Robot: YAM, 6 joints.
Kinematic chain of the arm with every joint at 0, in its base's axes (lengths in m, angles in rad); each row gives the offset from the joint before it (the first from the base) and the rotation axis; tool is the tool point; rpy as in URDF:
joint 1: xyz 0 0 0.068 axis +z
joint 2: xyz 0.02 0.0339 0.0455 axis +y
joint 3: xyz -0.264 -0.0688 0 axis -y
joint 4: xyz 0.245 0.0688 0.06 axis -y
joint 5: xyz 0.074 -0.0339 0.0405 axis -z
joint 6: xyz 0.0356 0 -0.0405 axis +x
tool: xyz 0 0 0 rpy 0 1.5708 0
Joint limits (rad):
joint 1: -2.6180..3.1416
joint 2: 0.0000..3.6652
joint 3: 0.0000..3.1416
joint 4: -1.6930..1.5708
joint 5: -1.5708..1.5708
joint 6: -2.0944..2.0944
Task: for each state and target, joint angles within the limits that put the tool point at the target. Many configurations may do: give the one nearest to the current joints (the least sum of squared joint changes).
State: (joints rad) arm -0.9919 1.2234 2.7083 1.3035 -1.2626 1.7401
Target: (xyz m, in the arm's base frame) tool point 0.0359 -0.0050 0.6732
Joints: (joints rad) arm -1.2284 1.5148 2.5214 1.4428 -1.1261 1.7401
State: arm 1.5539 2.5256 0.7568 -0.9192 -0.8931 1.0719
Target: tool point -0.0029 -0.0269 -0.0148
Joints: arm 1.9553 3.1773 0.4215 -0.6587 -0.3671 1.0719
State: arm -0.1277 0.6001 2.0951 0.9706 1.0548 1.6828
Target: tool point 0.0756 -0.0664 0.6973
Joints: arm -0.4437 1.4355 2.3026 0.7075 0.8834 1.6828
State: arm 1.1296 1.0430 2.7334 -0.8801 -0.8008 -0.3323
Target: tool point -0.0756 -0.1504 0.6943
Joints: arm 1.2143 1.1900 2.9266 -0.2656 -0.5420 -0.3323
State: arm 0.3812 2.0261 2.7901 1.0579 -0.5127 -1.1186
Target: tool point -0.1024 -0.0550 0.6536
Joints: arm 0.6281 1.6234 3.1416 1.3496 -0.4559 -1.1186
